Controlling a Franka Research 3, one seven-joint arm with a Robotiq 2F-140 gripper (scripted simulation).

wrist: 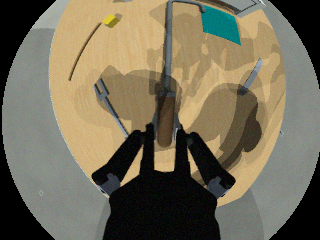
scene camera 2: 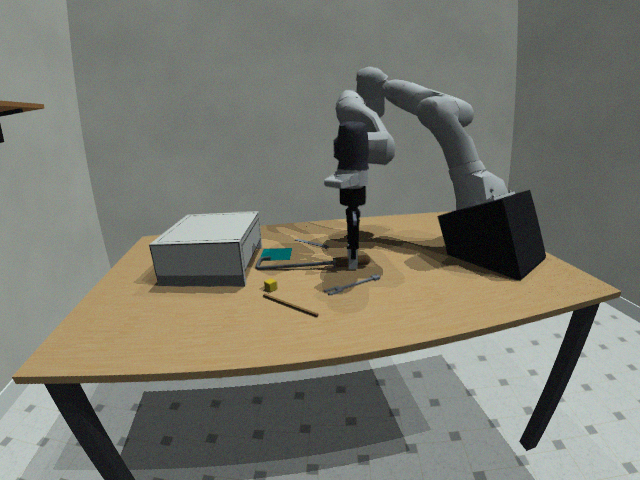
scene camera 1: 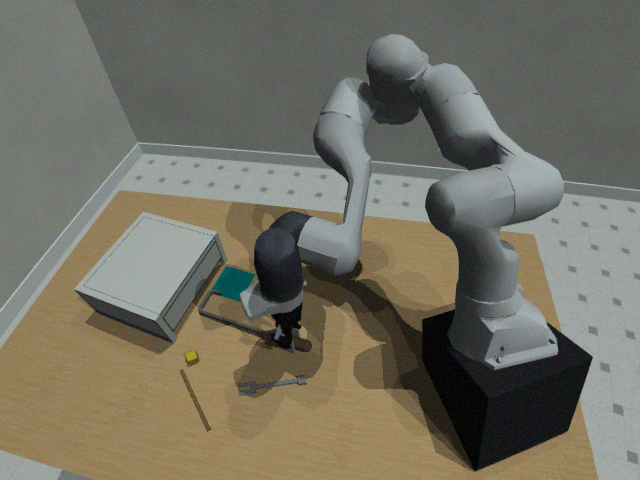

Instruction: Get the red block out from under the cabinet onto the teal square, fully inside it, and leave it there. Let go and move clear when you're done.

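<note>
There's a teal square (wrist: 225,26) that I can see, and then there's my gripper (scene camera 2: 352,266). You'd find my gripper in scene camera 1 too (scene camera 1: 292,344), and in the wrist view as well (wrist: 165,119).
</note>
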